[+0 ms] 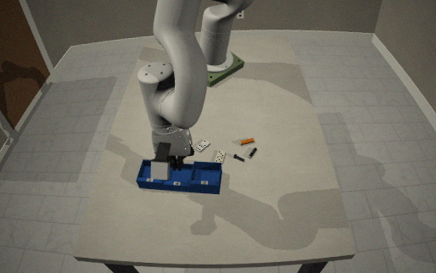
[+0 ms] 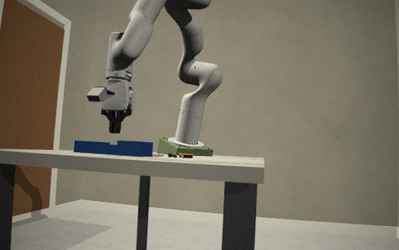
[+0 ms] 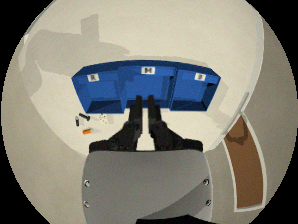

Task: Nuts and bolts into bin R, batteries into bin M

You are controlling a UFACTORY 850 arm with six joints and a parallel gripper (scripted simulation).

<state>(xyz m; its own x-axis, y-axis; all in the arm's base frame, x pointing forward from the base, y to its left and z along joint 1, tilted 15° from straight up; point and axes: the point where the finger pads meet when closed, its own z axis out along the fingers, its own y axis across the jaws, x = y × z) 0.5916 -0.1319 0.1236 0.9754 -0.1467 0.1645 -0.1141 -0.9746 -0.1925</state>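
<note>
My gripper is now 21 cm to the right of the orange battery, 14 cm past it and 8 cm above it. Also, from my hand: blue bin (7 cm below); then tan bolt (14 cm behind, 9 cm below, 1 cm to the right); then domino (14 cm behind, 9 cm below, 7 cm to the left).
</note>
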